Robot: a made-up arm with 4 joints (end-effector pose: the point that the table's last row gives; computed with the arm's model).
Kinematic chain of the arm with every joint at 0, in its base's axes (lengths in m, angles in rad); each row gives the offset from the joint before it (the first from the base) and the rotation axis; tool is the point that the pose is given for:
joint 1: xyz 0 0 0.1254 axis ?
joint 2: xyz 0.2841 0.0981 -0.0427 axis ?
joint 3: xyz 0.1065 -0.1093 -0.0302 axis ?
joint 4: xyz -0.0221 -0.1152 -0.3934 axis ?
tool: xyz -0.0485 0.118 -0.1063
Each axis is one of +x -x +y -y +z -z.
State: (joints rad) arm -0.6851 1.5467 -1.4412 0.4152
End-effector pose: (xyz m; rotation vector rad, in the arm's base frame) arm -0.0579 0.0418 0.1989 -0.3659 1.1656 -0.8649
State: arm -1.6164 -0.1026 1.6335 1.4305
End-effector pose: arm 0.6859 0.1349 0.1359 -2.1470 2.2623 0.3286
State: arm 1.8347 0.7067 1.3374 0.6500
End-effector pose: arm 0.7699 -0.1211 0.2385 -1.5667 0.0380 1.5262
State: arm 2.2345 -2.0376 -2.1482 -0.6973
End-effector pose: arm -0.0323 -0.2280 0.4372 -0.5141 2.1256 0.5432
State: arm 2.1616 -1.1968 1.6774 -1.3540
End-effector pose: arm 0.9266 -0.2987 0.2917 -1.6533 -1.9693 -0.3881
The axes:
joint 1: -x
joint 2: -x
joint 3: -y
joint 4: +x

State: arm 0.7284 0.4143 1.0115 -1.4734
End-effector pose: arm 0.7949 -0.4211 0.1661 -2.3276 -1.3166 -0.2197
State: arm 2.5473 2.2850 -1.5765 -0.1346
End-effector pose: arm -0.1236 -0.1628 -0.0099 1.0175 1.1743 1.1916
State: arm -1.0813 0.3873 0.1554 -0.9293
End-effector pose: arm 0.4062 0.2749 -0.4115 -0.2348 -0.1072 -0.1130
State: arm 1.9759 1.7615 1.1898 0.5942
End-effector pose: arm 0.7500 0.1181 0.2214 2.6008 -0.9864 -1.4574
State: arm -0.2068 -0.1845 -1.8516 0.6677
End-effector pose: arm 0.0222 -0.0133 0.2168 0.7284 1.8985 -0.2641
